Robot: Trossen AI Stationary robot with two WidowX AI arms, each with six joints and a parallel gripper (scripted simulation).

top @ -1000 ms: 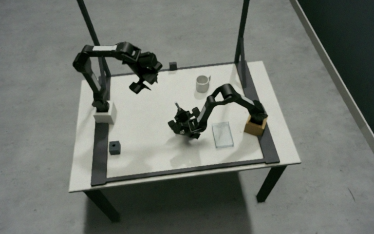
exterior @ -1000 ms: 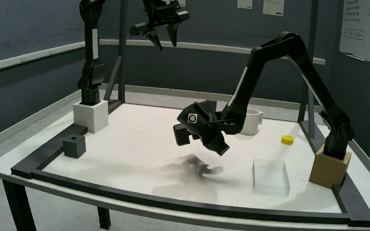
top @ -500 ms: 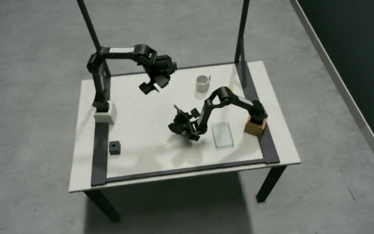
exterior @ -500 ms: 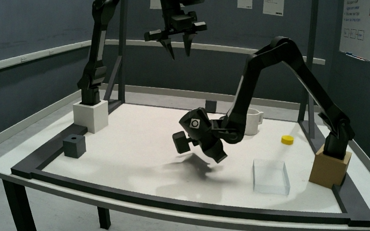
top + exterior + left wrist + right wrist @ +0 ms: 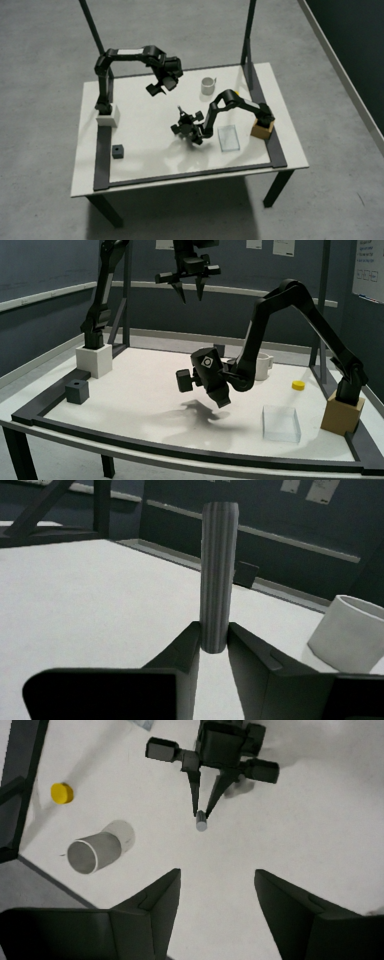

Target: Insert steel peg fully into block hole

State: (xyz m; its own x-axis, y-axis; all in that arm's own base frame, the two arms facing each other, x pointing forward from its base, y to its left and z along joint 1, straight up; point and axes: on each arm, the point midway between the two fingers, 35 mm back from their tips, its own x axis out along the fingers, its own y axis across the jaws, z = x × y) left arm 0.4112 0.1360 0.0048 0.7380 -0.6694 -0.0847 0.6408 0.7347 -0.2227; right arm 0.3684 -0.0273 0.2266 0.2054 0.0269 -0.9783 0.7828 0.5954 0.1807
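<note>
Right now the steel peg is 21 cm below my right hand, 5 cm to the left of it and 2 cm behind it. From my right hand the other things lie so: white mug 29 cm below, 27 cm behind, 18 cm to the left; clear box 32 cm to the left, 32 cm below, 8 cm ahead; dark block 28 cm below, 27 cm to the right, 22 cm ahead.
</note>
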